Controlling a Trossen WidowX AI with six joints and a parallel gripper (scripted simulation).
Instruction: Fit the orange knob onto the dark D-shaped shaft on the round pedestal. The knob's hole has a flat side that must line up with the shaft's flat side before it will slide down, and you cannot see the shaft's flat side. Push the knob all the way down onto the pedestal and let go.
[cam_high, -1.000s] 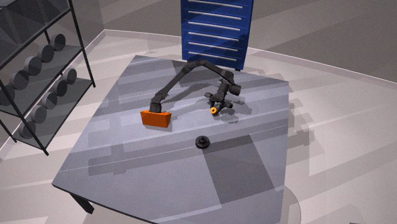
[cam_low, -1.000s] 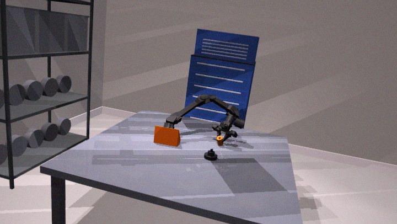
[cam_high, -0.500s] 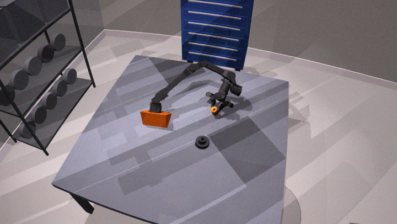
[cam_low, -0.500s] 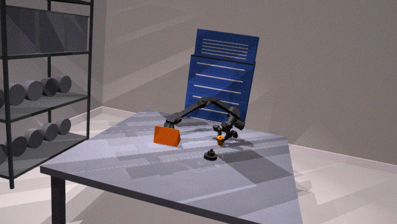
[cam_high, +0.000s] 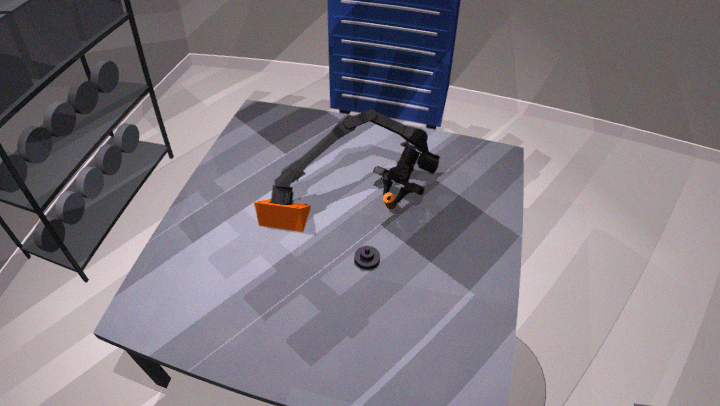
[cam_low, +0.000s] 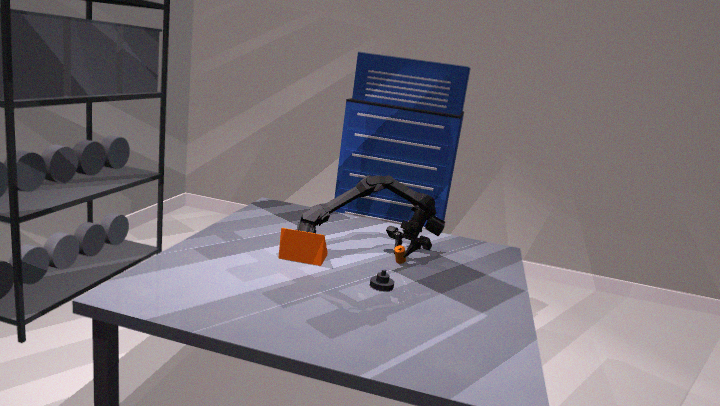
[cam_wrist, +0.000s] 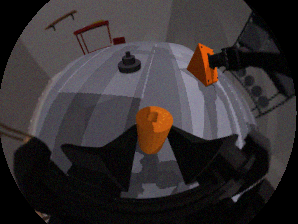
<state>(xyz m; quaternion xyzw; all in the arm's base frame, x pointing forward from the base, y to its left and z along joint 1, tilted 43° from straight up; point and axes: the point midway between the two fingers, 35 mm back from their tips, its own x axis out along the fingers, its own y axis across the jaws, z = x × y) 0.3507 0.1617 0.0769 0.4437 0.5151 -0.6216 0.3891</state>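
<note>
Now: gripper tip 1 cm to the right of the orange knob. Also, from my gripper tip: dark round pedestal 24 cm to the right, 1 cm behind.
</note>
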